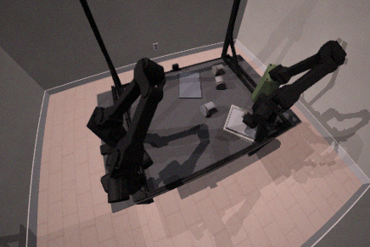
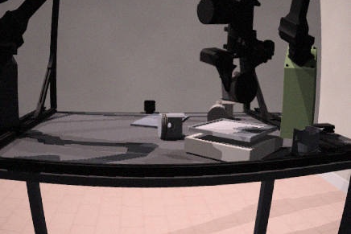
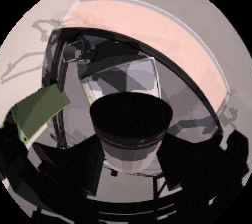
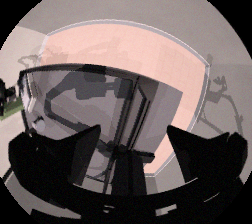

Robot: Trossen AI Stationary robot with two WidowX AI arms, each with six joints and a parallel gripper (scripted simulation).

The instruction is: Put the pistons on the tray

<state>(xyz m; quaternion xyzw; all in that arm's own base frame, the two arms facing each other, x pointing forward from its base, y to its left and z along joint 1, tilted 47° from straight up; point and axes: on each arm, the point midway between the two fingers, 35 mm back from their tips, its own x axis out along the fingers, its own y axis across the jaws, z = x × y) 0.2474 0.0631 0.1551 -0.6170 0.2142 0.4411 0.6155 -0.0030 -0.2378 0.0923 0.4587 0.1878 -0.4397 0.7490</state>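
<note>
The white scale pan lies 140 mm below my left hand and 20 mm behind it. Also, from my left hand: flat grey steel tray (430 mm behind, 190 mm below, 170 mm to the right); then piston (480 mm behind, 160 mm below, 70 mm to the left).
</note>
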